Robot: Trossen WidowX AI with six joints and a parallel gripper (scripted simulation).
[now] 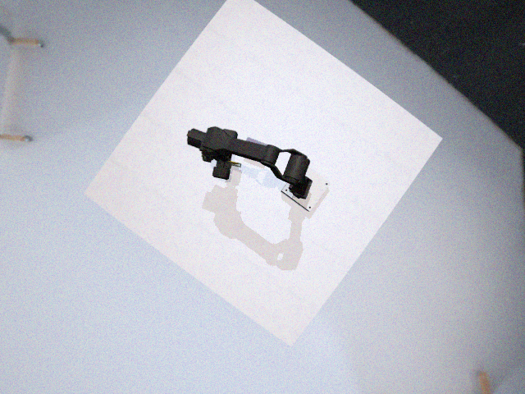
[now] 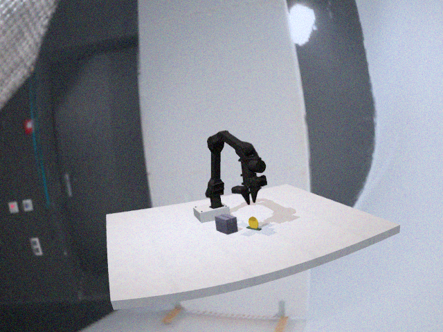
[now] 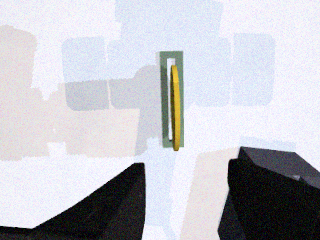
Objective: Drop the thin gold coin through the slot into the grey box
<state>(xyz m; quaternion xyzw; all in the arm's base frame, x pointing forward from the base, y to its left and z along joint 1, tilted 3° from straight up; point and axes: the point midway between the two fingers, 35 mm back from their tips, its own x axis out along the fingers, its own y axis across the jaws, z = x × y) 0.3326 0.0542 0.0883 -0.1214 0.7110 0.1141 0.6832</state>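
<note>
My gripper tip is 10 cm above the gold coin.
</note>
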